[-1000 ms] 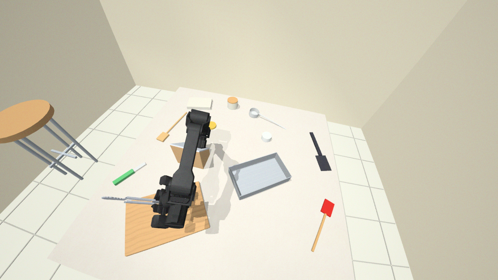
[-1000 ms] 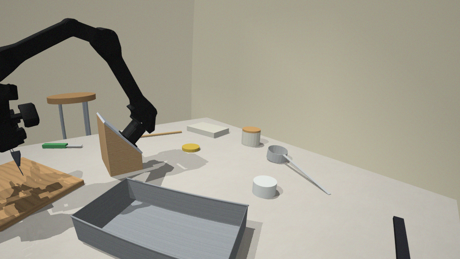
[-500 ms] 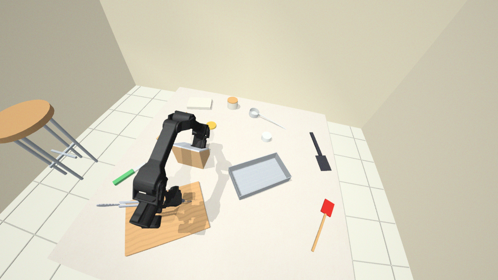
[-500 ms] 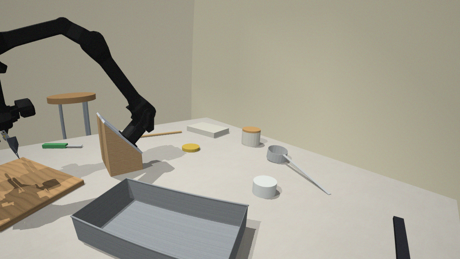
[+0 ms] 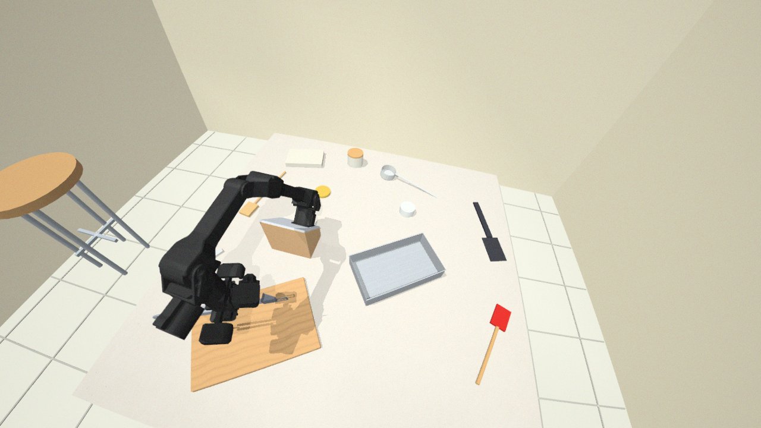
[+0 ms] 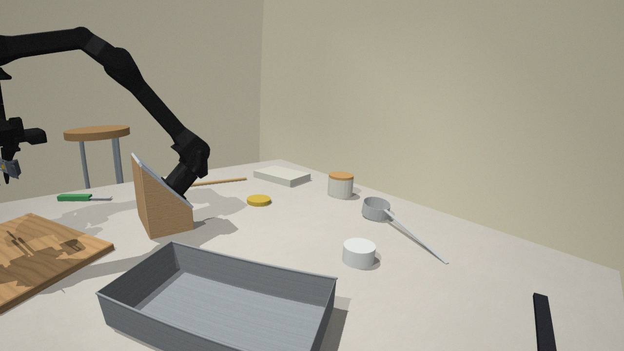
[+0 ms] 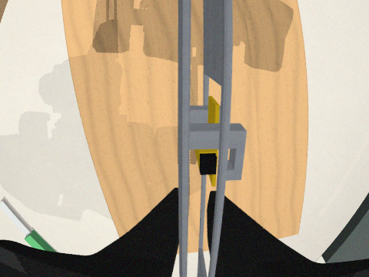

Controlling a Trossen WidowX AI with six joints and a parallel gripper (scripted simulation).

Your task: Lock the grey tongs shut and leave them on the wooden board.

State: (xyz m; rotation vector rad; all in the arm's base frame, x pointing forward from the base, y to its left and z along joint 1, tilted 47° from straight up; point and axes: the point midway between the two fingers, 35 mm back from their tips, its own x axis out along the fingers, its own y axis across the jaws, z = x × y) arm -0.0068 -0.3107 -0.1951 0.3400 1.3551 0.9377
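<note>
My gripper tip is now 4 cm short of the yellow lock piece, 2 cm to the right of it and 4 cm below it. From my gripper tip the other things lie so: grey roasting tin (38 cm ahead, 33 cm to the left, 12 cm below); wooden board (15 cm below); green-handled knife (30 cm behind, 13 cm to the left, 15 cm below).
</note>
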